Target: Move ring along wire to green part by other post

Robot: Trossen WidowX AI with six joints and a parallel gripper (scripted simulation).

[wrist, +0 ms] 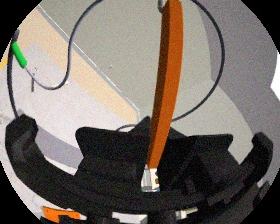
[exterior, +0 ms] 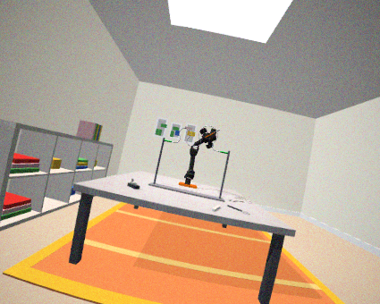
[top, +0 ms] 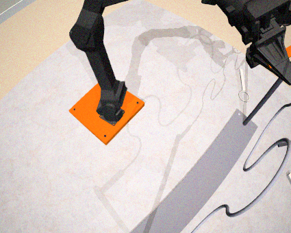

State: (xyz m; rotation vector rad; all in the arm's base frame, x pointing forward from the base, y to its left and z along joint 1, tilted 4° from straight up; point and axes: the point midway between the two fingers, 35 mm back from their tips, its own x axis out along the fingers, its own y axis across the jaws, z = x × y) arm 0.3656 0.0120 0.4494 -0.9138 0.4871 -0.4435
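My gripper tip is 80 mm to the right of the ring tool with orange handle, 50 mm below it and 10 mm short of it. Also, from my gripper tip: ring tool: 480 mm below, 400 mm to the left; white block: 480 mm below, 380 mm ahead, 110 mm to the left.
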